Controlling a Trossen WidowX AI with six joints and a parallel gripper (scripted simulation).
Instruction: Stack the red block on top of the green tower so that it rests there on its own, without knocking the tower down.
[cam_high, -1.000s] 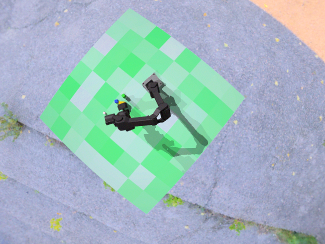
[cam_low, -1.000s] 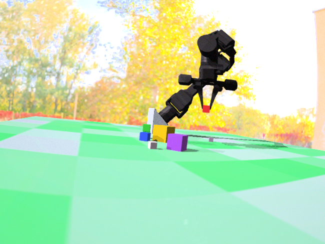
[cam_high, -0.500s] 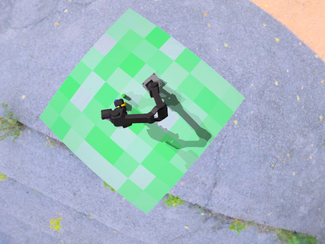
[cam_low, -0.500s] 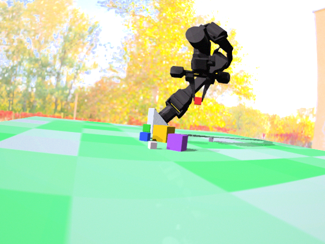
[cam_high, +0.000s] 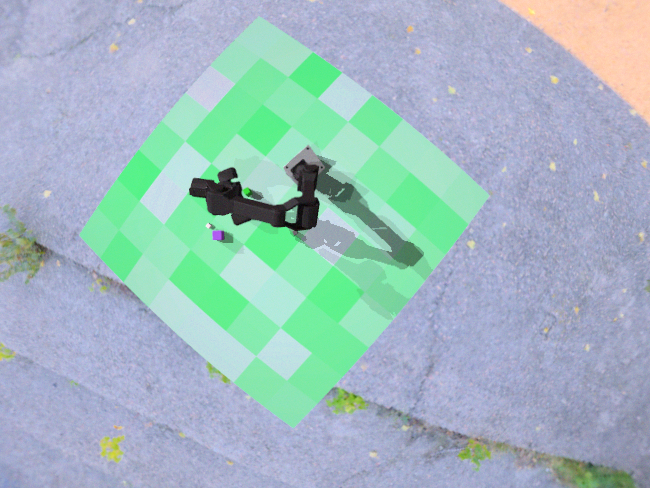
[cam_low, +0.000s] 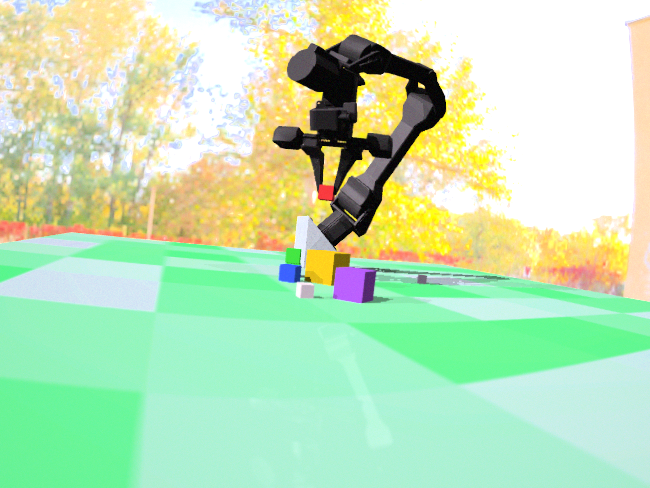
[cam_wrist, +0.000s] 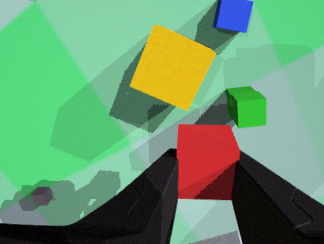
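Now: the green block 30 mm behind my gripper tip, 40 mm to the right of it and 100 mm below it. The rest, counted from my gripper tip: large yellow block: 30 mm ahead, 10 mm to the left, 110 mm below; blue block: 40 mm ahead, 50 mm to the right, 120 mm below; red block: right at my gripper tip.
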